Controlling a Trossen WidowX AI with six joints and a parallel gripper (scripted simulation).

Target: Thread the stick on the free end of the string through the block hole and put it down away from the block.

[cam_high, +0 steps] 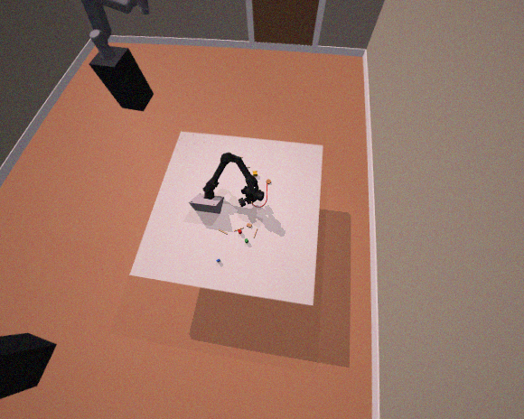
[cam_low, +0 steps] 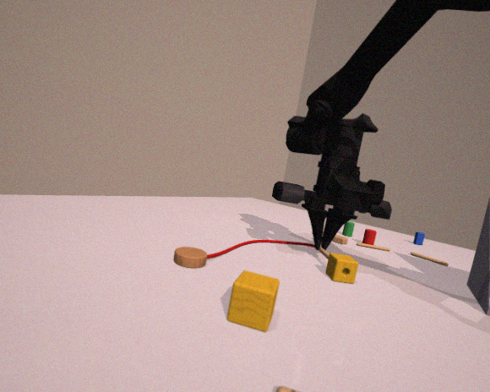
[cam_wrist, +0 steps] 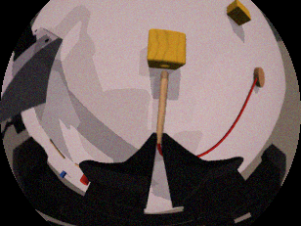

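My gripper tip is 260 mm to the right of the yellow block and 40 mm past it. Round my gripper tip: thin wooden stick: 10 mm to the left, 10 mm behind; then short wooden piece: 180 mm to the right, 30 mm ahead, 10 mm below; then round wooden button: 220 mm to the left, 80 mm ahead, 10 mm below.
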